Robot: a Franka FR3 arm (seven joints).
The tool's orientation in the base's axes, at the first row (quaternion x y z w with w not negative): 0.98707, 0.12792, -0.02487, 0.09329
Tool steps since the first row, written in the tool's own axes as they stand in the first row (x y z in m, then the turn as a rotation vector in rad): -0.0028, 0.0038, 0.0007, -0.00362, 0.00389, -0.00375; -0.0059, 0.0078, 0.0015, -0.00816, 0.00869, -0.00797; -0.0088, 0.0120, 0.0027, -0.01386, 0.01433, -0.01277; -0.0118, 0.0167, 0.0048, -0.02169, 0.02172, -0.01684; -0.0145, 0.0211, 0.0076, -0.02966, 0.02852, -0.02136; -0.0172, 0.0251, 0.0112, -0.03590, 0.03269, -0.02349; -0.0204, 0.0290, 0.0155, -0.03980, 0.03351, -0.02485; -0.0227, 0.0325, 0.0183, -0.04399, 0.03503, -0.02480; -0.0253, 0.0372, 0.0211, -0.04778, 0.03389, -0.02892; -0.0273, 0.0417, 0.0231, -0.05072, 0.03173, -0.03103; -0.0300, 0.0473, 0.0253, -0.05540, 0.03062, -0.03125; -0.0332, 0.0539, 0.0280, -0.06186, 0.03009, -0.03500
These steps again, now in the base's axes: -0.0017, -0.0044, 0.0002, -0.00240, -0.00388, 0.00464; -0.0037, -0.0092, 0.0003, -0.00545, -0.00876, 0.00996; -0.0055, -0.0141, 0.0001, -0.00938, -0.01461, 0.01609; -0.0072, -0.0197, -0.0009, -0.01494, -0.02280, 0.02197; -0.0088, -0.0251, -0.0026, -0.02078, -0.03037, 0.02820; -0.0104, -0.0302, -0.0053, -0.02568, -0.03547, 0.03148; -0.0126, -0.0356, -0.0086, -0.02920, -0.03696, 0.03325; -0.0140, -0.0400, -0.0105, -0.03286, -0.03945, 0.03378; -0.0154, -0.0456, -0.0122, -0.03671, -0.03853, 0.03789; -0.0162, -0.0508, -0.0133, -0.04005, -0.03680, 0.03979; -0.0175, -0.0572, -0.0142, -0.04486, -0.03686, 0.04015; -0.0189, -0.0648, -0.0155, -0.05114, -0.03725, 0.04421
